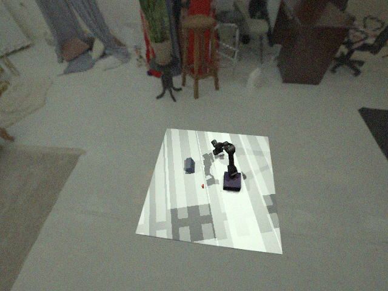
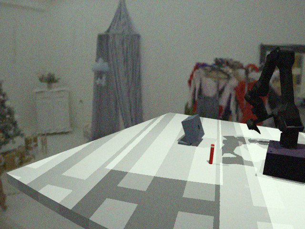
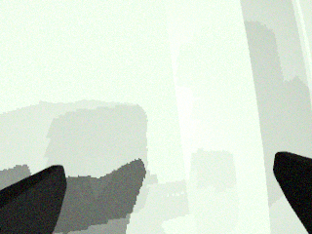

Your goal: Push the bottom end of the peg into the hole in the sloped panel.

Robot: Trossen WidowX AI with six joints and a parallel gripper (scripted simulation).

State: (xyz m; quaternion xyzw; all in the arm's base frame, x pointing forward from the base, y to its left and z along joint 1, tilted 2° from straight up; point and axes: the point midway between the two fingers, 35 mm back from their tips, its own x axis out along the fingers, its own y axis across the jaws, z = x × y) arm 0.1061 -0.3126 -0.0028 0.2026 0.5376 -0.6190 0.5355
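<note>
The red peg is 45 cm to the left of my gripper tip and 20 cm ahead of it. Round my gripper tip: sloped panel: 35 cm ahead, 23 cm to the left, 1 cm above.
</note>
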